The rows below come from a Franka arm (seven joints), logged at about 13 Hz.
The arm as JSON. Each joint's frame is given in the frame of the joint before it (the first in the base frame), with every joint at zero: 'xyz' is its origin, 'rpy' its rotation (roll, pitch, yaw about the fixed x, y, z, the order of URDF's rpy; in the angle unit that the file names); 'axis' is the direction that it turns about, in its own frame. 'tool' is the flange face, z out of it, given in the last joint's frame.
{
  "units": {
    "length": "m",
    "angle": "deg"
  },
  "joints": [
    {
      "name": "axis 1",
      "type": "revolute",
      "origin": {
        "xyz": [
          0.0,
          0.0,
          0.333
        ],
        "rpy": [
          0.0,
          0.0,
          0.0
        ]
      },
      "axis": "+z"
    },
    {
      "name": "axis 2",
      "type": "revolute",
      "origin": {
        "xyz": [
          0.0,
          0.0,
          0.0
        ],
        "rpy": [
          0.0,
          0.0,
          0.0
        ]
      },
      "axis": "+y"
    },
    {
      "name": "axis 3",
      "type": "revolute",
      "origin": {
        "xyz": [
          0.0,
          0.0,
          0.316
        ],
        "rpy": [
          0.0,
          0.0,
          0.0
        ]
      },
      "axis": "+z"
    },
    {
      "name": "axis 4",
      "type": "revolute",
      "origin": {
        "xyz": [
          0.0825,
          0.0,
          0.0
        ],
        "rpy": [
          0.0,
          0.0,
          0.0
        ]
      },
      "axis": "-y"
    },
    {
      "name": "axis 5",
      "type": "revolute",
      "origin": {
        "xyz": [
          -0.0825,
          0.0,
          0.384
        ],
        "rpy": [
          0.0,
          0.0,
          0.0
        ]
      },
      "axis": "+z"
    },
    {
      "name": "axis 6",
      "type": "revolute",
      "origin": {
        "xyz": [
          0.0,
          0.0,
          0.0
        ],
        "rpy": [
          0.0,
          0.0,
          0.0
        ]
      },
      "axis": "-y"
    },
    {
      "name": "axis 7",
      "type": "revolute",
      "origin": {
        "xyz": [
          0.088,
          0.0,
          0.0
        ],
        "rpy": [
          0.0,
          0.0,
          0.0
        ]
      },
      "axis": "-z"
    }
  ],
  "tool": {
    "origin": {
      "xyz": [
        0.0,
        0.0,
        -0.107
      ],
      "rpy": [
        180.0,
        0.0,
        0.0
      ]
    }
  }
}
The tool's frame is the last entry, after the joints.
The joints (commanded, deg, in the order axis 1, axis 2, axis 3, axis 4, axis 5, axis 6, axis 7), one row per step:
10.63, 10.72, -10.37, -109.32, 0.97, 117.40, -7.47
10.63, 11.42, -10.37, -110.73, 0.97, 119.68, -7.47
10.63, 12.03, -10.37, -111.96, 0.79, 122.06, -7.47
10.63, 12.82, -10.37, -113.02, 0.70, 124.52, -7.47
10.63, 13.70, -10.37, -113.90, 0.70, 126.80, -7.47
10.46, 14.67, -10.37, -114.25, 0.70, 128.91, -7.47
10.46, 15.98, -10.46, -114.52, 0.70, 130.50, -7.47
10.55, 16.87, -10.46, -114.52, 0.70, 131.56, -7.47
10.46, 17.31, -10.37, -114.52, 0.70, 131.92, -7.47
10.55, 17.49, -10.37, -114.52, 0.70, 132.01, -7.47
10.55, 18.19, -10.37, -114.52, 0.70, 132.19, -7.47
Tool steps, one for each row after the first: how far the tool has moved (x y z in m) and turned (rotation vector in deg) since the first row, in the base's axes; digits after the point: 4 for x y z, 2 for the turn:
-0.0007, -0.0002, -0.0150, -0.14, -0.18, 0.00
-0.0011, -0.0006, -0.0275, -0.42, -0.73, 0.11
-0.0008, -0.0009, -0.0402, -0.64, -1.35, 0.18
-0.0003, -0.0010, -0.0526, -0.81, -1.89, 0.22
0.0021, -0.0028, -0.0620, -0.99, -2.69, 0.10
0.0036, -0.0037, -0.0750, -1.26, -2.73, 0.07
0.0054, -0.0027, -0.0826, -1.41, -2.91, 0.21
0.0059, -0.0028, -0.0866, -1.47, -2.83, 0.22
0.0060, -0.0018, -0.0884, -1.50, -2.75, 0.32
0.0060, -0.0019, -0.0953, -1.62, -2.24, 0.33

